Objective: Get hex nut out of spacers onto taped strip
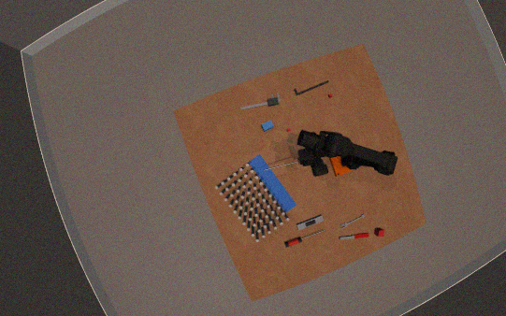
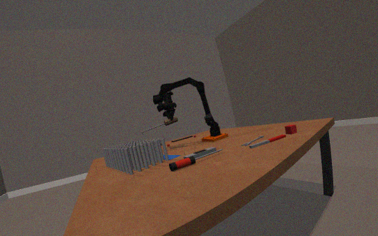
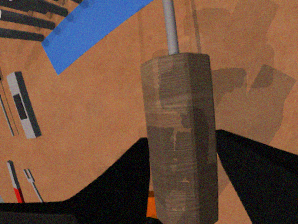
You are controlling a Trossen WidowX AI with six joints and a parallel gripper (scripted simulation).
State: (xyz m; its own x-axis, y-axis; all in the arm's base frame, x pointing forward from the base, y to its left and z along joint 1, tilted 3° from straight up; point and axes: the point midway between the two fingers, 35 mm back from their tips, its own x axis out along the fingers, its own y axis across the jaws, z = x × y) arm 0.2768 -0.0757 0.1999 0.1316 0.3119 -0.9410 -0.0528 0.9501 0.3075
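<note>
Now: gripper tip 16 cm short of the blue taped strip, 12 cm to the right of it and 19 cm above it. The rest, counted from my gripper tip: wooden-handled tool 10 cm ahead, 1 cm to the left, 2 cm below; then blue block 14 cm ahead, 21 cm to the right, 17 cm below; then grey bar 2 cm behind, 39 cm to the left, 17 cm below.
</note>
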